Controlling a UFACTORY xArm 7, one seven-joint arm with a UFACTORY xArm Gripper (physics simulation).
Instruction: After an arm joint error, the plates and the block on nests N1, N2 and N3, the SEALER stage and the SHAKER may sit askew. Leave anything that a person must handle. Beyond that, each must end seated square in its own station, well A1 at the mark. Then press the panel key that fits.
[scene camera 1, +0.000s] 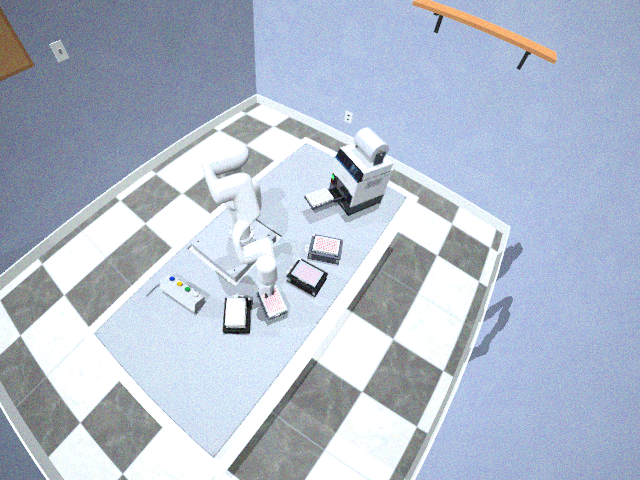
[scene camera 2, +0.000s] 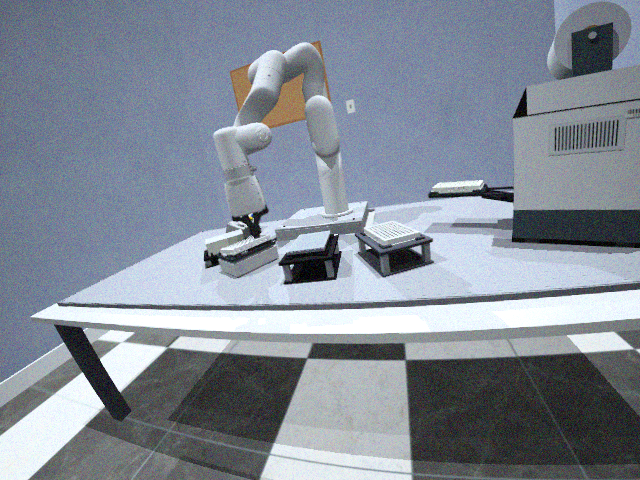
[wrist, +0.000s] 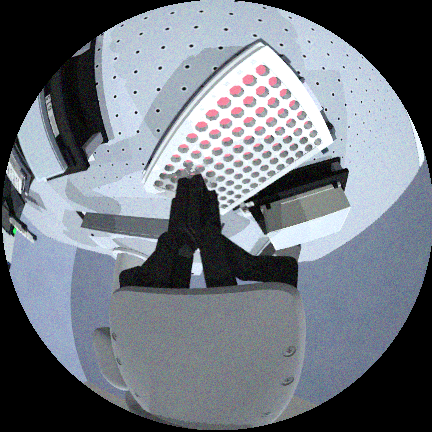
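Note:
My gripper (scene camera 1: 267, 296) (scene camera 2: 254, 235) (wrist: 195, 188) is shut and empty, its tips at one end of the red-well plate (scene camera 1: 274, 305) (scene camera 2: 245, 244) (wrist: 250, 135) on the pale SHAKER (scene camera 2: 249, 262). Contact is unclear. This plate looks slightly tilted in scene camera 2. A pink-topped plate (scene camera 1: 308, 273) (scene camera 2: 308, 242) lies on the middle black nest (wrist: 80, 115), tilted in scene camera 2. Another red-well plate (scene camera 1: 326, 244) (scene camera 2: 392, 232) lies on a grey nest (scene camera 2: 383, 248). A white block (scene camera 1: 236, 311) (wrist: 307, 212) sits on a black nest (scene camera 1: 237, 330). A plate (scene camera 1: 319, 197) (scene camera 2: 458, 186) lies on the SEALER stage. Nest numbers and A1 marks are unreadable.
The key panel (scene camera 1: 180, 295) has blue, yellow, green and white keys and stands beyond the block's nest. The SEALER (scene camera 1: 364, 180) (scene camera 2: 573, 175) stands at the table's far end, with a green light. The robot's base plate (scene camera 2: 320, 225) lies behind the nests.

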